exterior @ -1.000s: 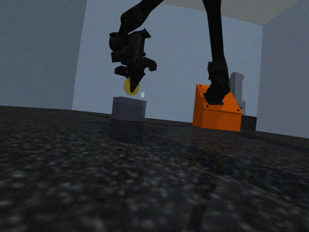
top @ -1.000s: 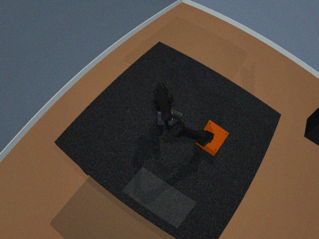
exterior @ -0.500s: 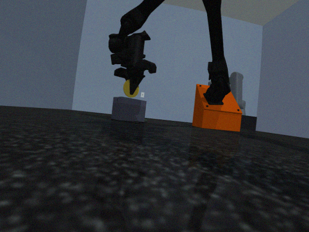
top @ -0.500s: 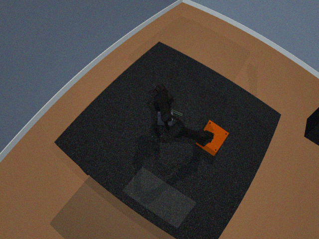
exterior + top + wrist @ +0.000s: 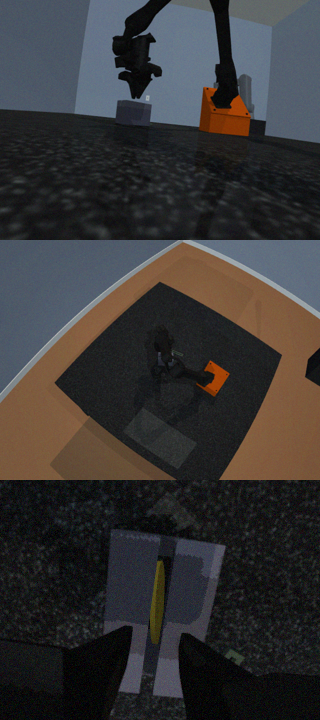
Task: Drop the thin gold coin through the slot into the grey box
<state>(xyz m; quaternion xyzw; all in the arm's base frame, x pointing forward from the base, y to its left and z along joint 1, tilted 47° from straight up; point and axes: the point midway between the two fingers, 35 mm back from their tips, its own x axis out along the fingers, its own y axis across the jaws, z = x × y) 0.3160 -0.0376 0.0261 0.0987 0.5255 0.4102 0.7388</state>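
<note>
My gripper tip is now 60 mm above the gold coin.
</note>
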